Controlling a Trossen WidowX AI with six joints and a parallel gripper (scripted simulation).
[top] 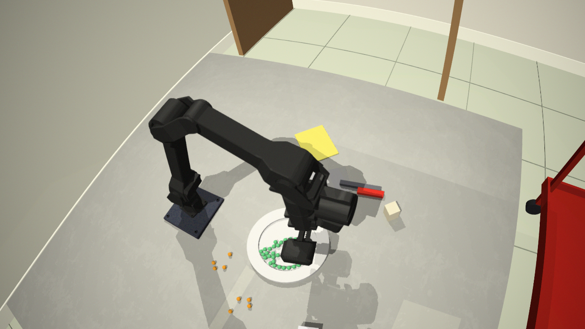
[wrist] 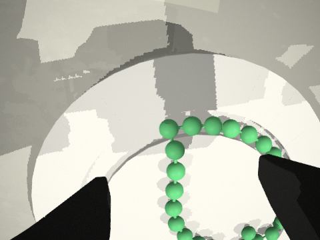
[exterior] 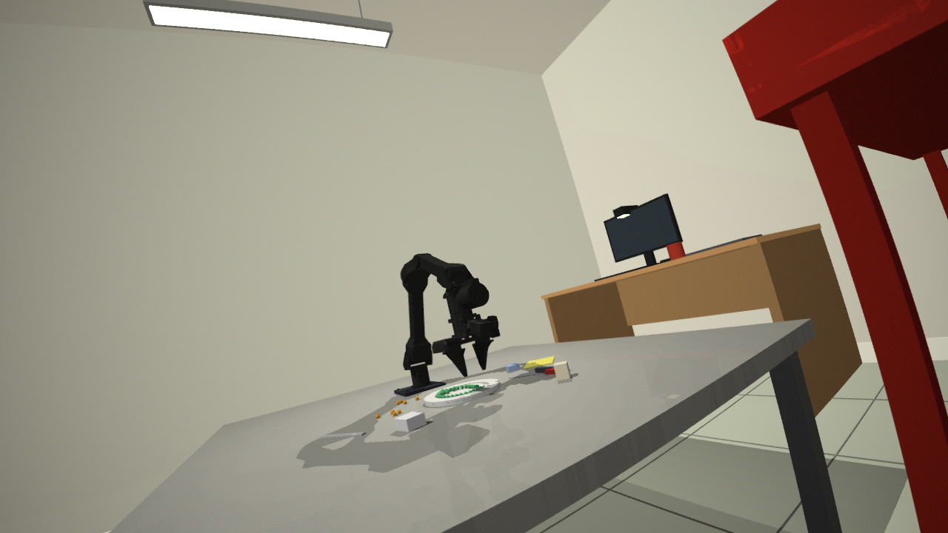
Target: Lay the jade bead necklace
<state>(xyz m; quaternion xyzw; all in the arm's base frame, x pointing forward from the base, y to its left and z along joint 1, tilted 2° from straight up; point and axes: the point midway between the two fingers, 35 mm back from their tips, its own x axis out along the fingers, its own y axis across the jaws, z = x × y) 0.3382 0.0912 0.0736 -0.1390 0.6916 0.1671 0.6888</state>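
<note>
My gripper tip is now 5 cm past the inner disc, 4 cm above it and 3 cm to the left of it. Round my gripper tip: grey sheet (17 cm to the left, 6 cm behind, 5 cm below); then red bar (20 cm to the left, 4 cm below, 3 cm ahead); then bead board (5 cm below, 5 cm behind, 3 cm to the right).
</note>
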